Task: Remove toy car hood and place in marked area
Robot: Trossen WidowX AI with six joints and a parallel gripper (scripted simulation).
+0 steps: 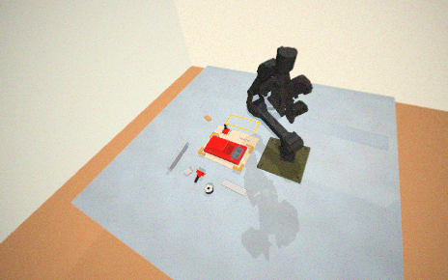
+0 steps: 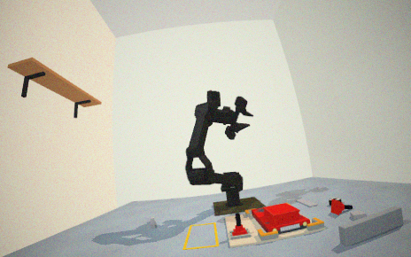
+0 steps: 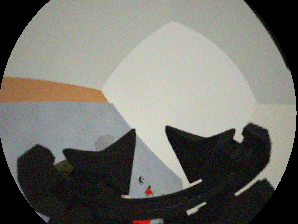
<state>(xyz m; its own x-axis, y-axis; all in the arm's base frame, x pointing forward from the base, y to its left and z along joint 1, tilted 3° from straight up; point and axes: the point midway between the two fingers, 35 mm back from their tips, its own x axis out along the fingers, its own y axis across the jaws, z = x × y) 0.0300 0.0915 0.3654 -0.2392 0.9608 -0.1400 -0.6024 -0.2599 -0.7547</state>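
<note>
Right now the red hood is 310 mm ahead of my gripper tip, 90 mm to the right of it and 330 mm below it. Round my gripper tip: small wooden block 460 mm ahead, 290 mm to the right, 360 mm below; then small grey block 410 mm ahead, 90 mm to the left, 360 mm below; then grey strip 170 mm ahead, 100 mm to the left, 370 mm below.
</note>
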